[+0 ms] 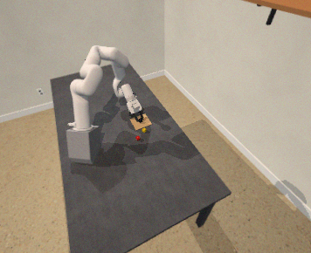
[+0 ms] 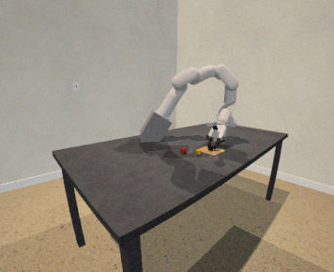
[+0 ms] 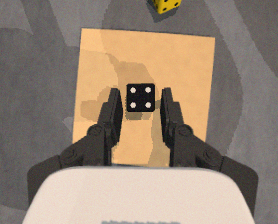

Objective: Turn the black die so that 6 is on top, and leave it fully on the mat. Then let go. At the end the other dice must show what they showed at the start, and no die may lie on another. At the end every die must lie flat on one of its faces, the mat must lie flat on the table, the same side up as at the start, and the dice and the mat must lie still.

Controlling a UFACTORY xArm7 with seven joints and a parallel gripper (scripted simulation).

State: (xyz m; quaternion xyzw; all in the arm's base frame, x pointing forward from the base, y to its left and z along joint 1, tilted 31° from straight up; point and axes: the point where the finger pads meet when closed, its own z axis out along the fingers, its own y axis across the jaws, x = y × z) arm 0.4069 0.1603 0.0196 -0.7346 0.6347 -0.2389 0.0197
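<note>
The black die lies 10 mm to the right of my hand, 10 mm below it and 10 mm ahead of it. Round my hand: yellow die: 120 mm to the right, 20 mm below, 20 mm ahead; red die: 190 mm to the right, 40 mm behind, 20 mm below; mat: 30 mm below, 10 mm to the right, 10 mm ahead.
</note>
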